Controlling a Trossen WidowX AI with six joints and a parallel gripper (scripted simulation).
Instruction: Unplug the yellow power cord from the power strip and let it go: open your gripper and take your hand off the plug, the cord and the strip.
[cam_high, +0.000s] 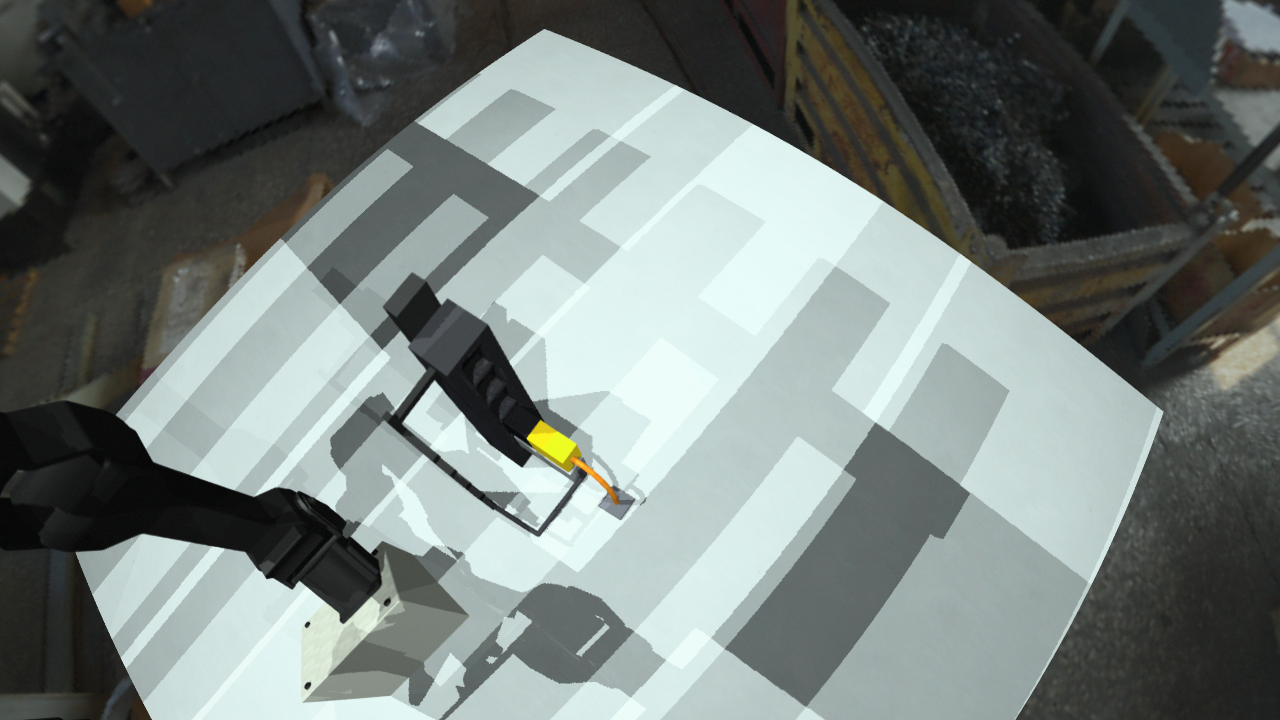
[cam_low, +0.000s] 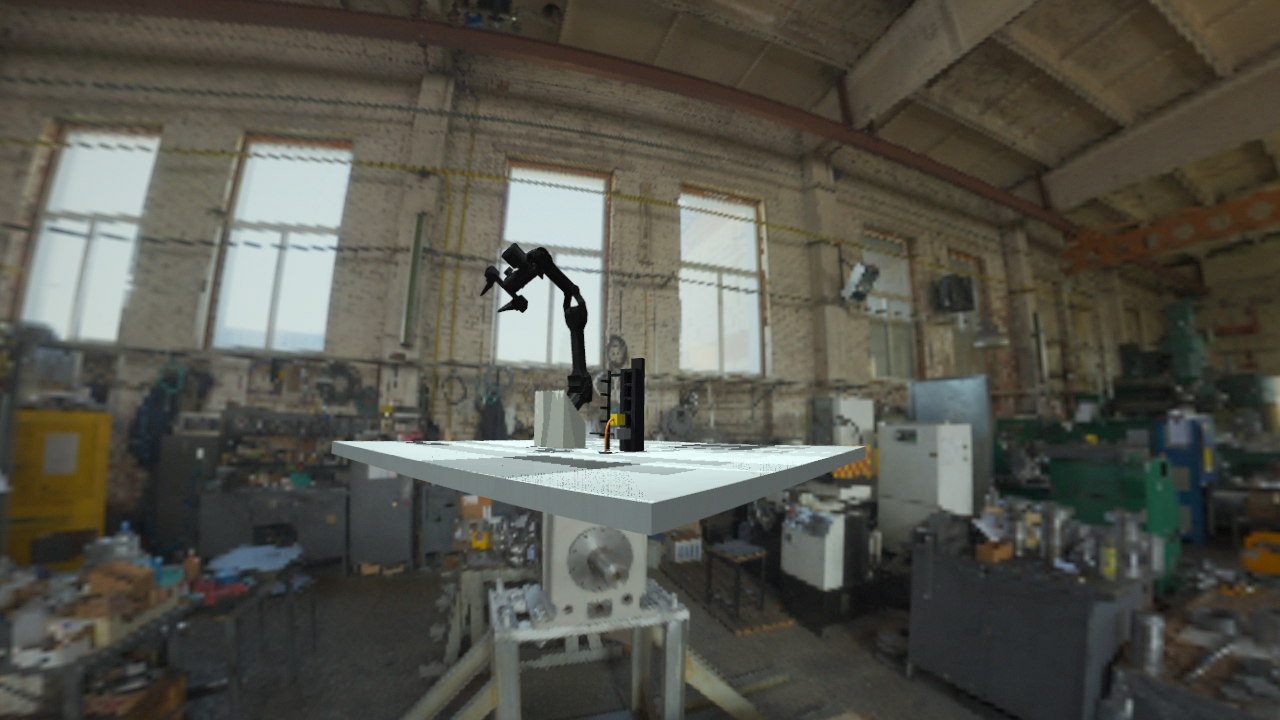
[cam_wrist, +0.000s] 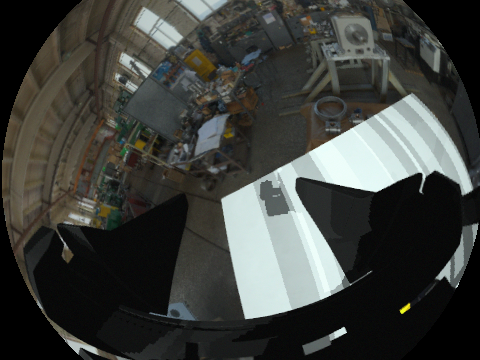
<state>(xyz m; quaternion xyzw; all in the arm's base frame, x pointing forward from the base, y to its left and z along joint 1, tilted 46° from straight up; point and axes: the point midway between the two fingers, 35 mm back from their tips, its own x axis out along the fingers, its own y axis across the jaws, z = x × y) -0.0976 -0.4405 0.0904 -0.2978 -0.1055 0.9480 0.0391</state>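
Now: gripper tip 39 cm short of the yellow plug, 38 cm above it and 25 cm to the right of it.
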